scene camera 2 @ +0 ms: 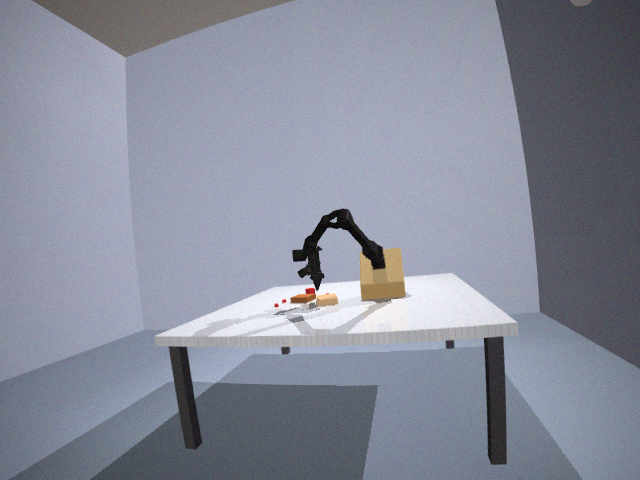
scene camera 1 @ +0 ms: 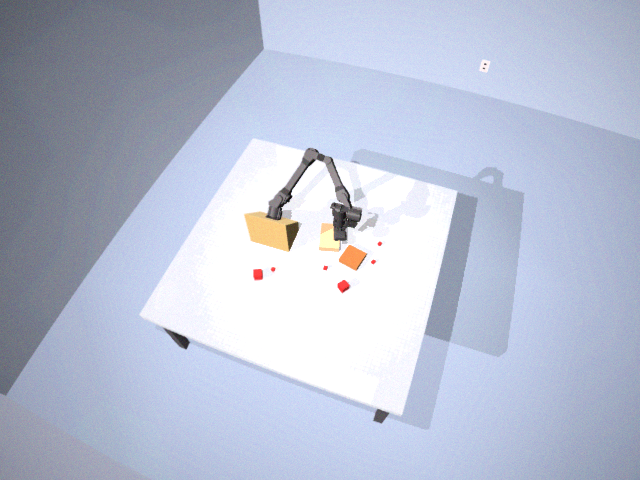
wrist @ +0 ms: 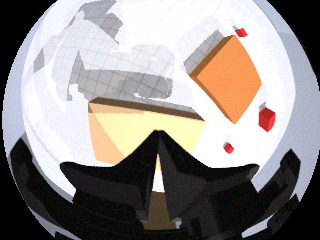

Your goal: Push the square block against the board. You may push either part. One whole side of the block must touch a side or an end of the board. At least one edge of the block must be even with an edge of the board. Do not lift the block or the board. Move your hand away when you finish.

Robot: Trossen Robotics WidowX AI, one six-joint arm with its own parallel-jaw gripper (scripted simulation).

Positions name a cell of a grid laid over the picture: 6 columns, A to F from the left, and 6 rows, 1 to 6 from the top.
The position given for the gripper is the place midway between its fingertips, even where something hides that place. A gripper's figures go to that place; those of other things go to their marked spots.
Labels:
The gripper (wrist: C4) is 0.10 m from the lens. A board (wrist: C4): 0.14 m from the lens. A square block (wrist: E2): 0.15 m from the lens.

